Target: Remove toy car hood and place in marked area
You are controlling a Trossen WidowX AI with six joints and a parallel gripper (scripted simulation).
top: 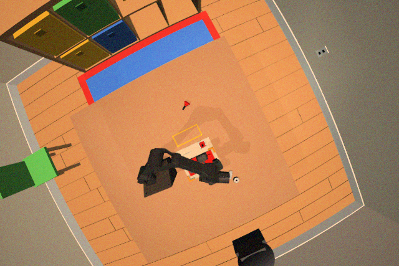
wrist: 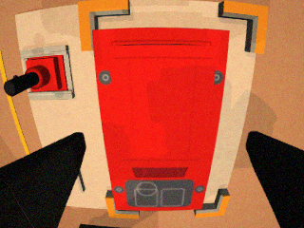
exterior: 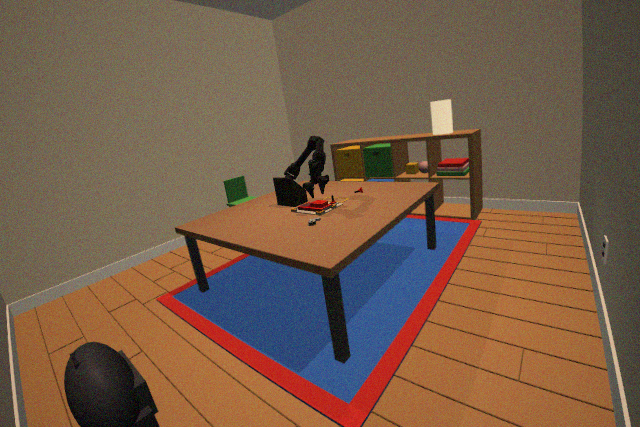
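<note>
Now: gripper tip 5 cm above the red hood. Round my gripper tip: small wheel: 14 cm ahead, 21 cm to the right, 8 cm below.
</note>
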